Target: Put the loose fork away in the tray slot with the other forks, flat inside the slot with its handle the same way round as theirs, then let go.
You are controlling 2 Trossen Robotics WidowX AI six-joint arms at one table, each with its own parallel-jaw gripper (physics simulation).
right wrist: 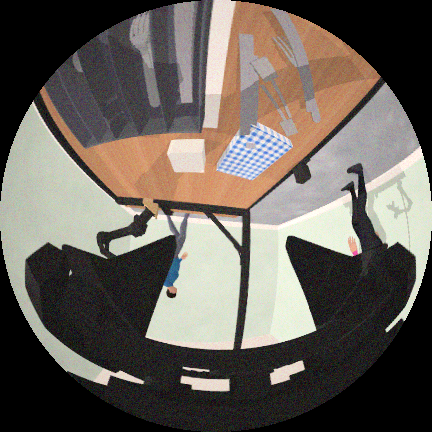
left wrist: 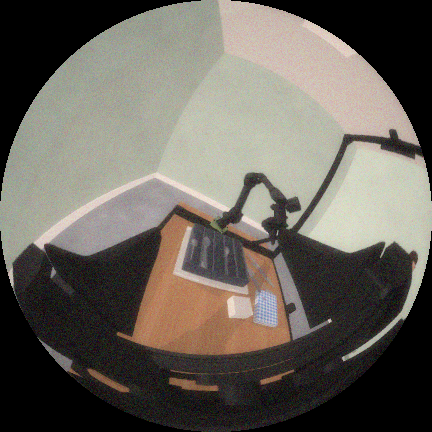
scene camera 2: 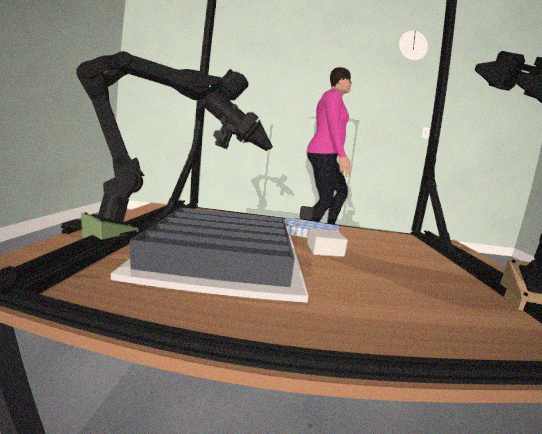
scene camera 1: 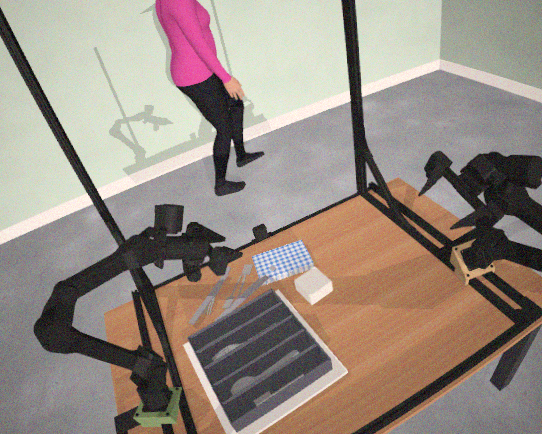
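Two grey forks (scene camera 1: 207,298) (scene camera 1: 238,284) and a knife (scene camera 1: 249,291) lie loose on the wooden table just behind the dark grey slotted tray (scene camera 1: 322,371) (scene camera 2: 213,263) (right wrist: 120,92). In the right wrist view the forks (right wrist: 300,76) (right wrist: 278,100) show near the top edge. Spoons and other cutlery lie in the tray's slots. My right gripper (scene camera 1: 232,246) (scene camera 2: 267,144) (right wrist: 232,241) is open and empty, hanging well above the loose cutlery. My left gripper (scene camera 1: 438,207) (left wrist: 220,233) is open and empty, raised at the table's far right, away from the tray.
The tray stands on a white mat (scene camera 1: 336,363) (scene camera 2: 205,286). A blue checked napkin (scene camera 1: 282,259) (right wrist: 254,155) and a white block (scene camera 1: 313,285) (scene camera 2: 327,242) lie behind the tray. Black frame posts (scene camera 1: 355,95) ring the table. A person in pink (scene camera 1: 192,47) walks behind.
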